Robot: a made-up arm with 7 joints.
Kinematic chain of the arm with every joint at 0, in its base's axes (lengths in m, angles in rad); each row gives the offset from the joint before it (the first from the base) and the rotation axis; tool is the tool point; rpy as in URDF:
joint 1: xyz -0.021 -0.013 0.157 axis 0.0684 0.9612 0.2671
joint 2: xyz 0.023 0.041 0 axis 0.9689 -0.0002 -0.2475
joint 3: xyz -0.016 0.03 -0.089 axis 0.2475 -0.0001 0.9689
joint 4: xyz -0.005 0.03 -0.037 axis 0.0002 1 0
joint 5: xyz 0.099 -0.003 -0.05 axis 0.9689 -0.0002 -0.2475
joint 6: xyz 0.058 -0.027 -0.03 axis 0.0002 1 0
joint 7: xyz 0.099 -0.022 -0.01 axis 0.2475 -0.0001 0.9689
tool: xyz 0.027 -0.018 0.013 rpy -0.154 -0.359 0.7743
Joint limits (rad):
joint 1: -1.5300..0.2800
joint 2: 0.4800..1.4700
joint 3: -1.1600..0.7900
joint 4: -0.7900..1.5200
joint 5: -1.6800..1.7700
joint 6: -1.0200..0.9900
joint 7: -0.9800..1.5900
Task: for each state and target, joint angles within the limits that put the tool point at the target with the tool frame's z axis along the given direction. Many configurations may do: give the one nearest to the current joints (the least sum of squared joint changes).
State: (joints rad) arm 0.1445 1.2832 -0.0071 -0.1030 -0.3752 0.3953 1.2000
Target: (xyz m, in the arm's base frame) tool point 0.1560 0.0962 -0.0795 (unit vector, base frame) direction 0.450 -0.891 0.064
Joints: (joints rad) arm 0.2800 1.4000 -0.3055 -0.3491 -1.0122 0.8293 1.2366
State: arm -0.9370 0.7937 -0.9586 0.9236 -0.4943 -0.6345 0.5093
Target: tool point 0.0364 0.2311 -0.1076 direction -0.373 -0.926 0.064
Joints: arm -0.0202 1.1585 -1.1600 0.9877 -0.1463 -0.7407 1.2505
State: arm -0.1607 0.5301 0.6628 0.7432 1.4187 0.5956 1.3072
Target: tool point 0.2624 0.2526 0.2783 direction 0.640 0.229 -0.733
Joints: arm -0.1960 1.0270 0.5729 -0.1572 1.6269 0.3177 1.2889
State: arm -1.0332 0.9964 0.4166 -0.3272 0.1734 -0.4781 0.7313
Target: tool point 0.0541 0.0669 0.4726 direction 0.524 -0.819 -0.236
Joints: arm -1.2214 1.0974 0.5595 -0.4671 0.6044 -0.0299 1.2561
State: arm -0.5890 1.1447 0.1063 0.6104 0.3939 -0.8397 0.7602
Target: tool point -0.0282 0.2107 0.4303 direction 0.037 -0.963 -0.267
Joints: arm -1.4200 1.3361 0.7900 0.5340 -0.3145 -0.9459 1.0878
